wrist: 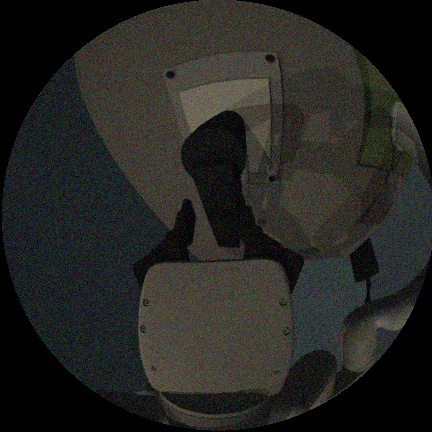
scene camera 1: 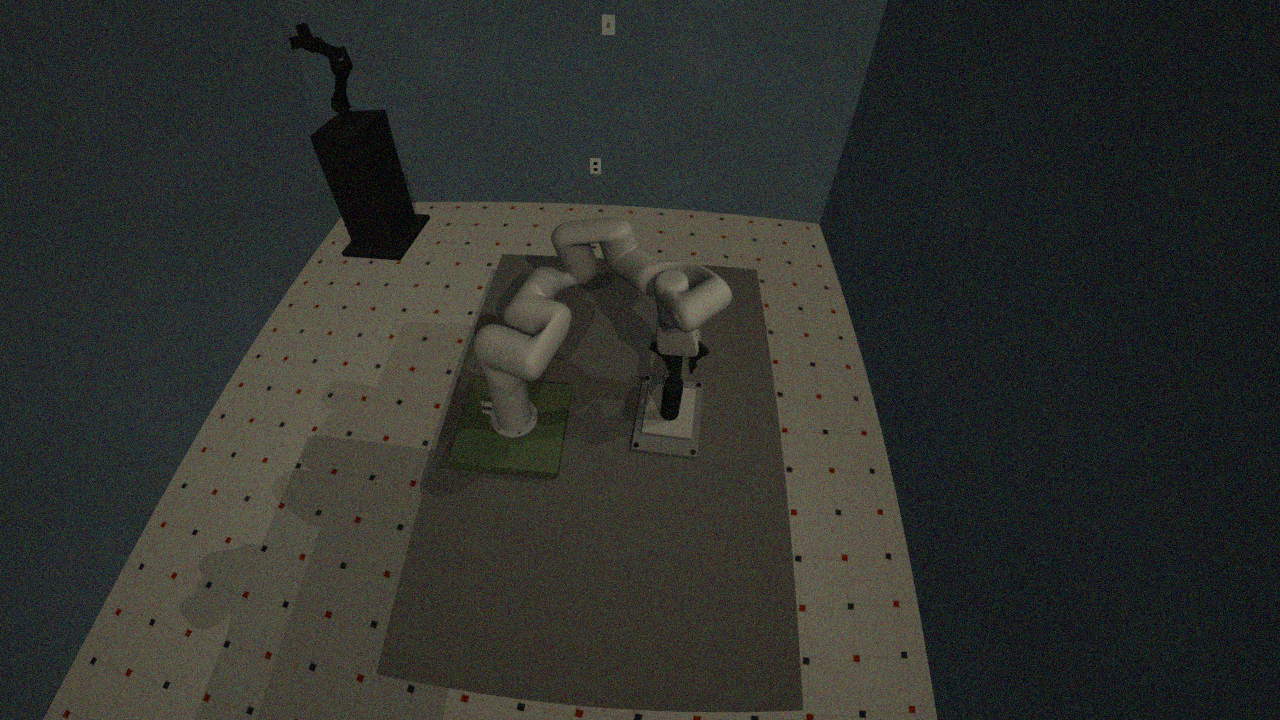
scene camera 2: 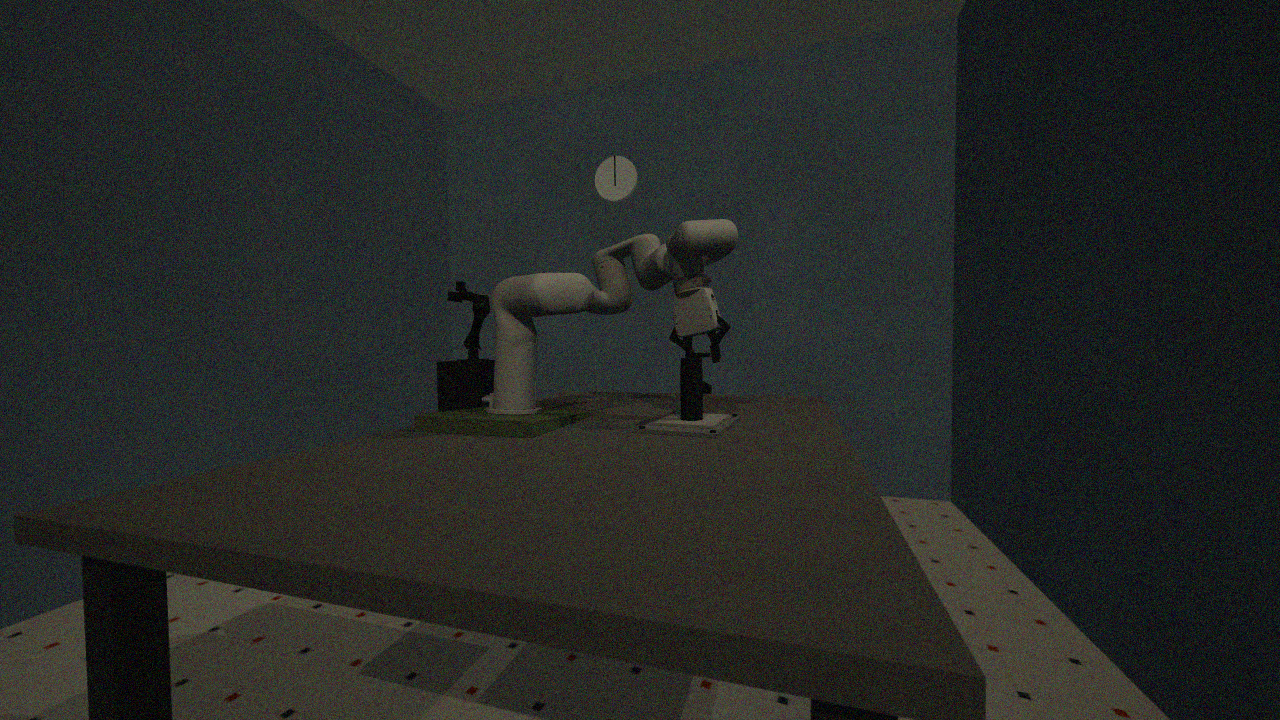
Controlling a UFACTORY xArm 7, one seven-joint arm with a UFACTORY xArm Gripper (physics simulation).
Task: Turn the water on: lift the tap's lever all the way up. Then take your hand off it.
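Frame: origin at the arm's base, x left, y back, z up, level; millimetres.
Seen in the pictures: gripper, fingertip midpoint: [wrist: 213, 205] [scene camera 1: 681, 368] [scene camera 2: 704, 364]; arm's base, link origin: [scene camera 1: 514, 418] [scene camera 2: 514, 412].
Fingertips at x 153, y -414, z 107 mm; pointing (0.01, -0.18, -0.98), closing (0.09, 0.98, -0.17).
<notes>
Pixels of each thing's middle, then the offset from my fingertips to it. "*": a spot on its surface instead. Level surfaces: height alone.
- black tap, surface spot: [wrist: 214, 150] * dx -69, dy +18, dz +17 mm
- grey base plate, body centre: [wrist: 228, 124] [scene camera 2: 691, 422] [scene camera 1: 669, 414] dx -63, dy +14, dz -124 mm
- grey-brown table, surface height: dz -130 mm
The black tap [scene camera 1: 669, 401] [scene camera 2: 690, 390] [wrist: 214, 150] stands upright on its white and grey base plate [scene camera 1: 662, 444] [scene camera 2: 664, 427] [wrist: 220, 65]. Its lever [scene camera 2: 704, 355] [wrist: 222, 220] shows in scene camera 2 as a thin, roughly level bar at the tap's top, and points toward the gripper in the wrist view. My gripper [scene camera 1: 682, 366] [scene camera 2: 701, 356] [wrist: 213, 205] is partly open, pointing down at the tap's top, with the lever between its fingers. In the wrist view a gap shows between the left finger and the lever. The right finger overlaps the dark lever, so contact there is unclear.
The arm's base stands on a green board [scene camera 1: 510, 454] [scene camera 2: 487, 422] on the grey-brown table [scene camera 1: 590, 582] [scene camera 2: 501, 510], left of the tap. A dark pedestal [scene camera 1: 365, 179] [scene camera 2: 458, 385] with a small black arm stands beyond the table at the back left.
</notes>
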